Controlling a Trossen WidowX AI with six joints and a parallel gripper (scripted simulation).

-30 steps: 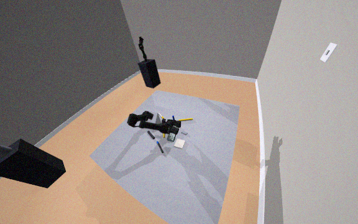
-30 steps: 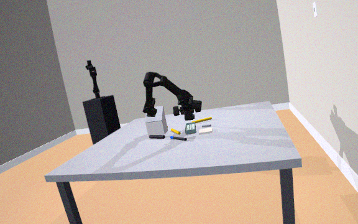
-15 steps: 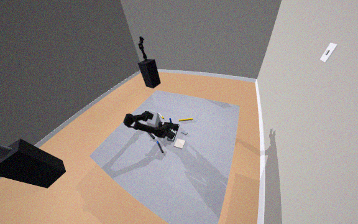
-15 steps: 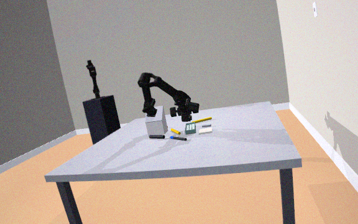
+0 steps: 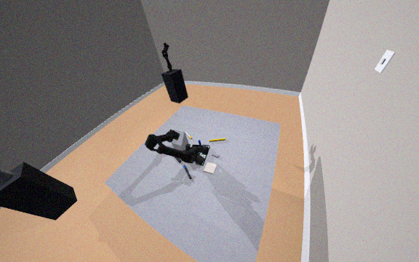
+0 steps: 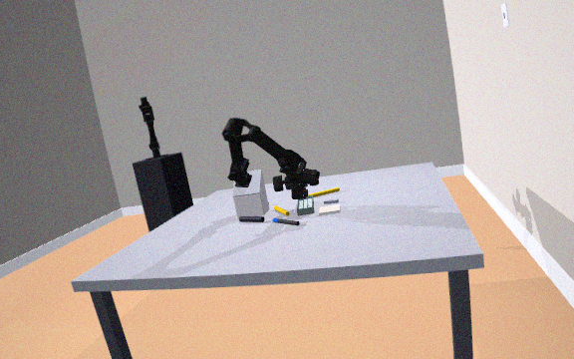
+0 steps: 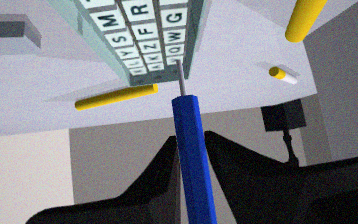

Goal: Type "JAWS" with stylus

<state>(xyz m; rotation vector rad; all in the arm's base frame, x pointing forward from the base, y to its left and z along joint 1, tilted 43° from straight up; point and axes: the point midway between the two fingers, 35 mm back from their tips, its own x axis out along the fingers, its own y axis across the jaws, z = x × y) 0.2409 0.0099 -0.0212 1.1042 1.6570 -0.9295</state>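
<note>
The grey block is 13 cm ahead of my gripper tip, 2 cm to the left of it and 8 cm below it. Also, from my gripper tip: grey stylus tip: 5 cm below; then stylus: 1 cm below; then white pad: 16 cm ahead, 10 cm to the right, 9 cm below.
</note>
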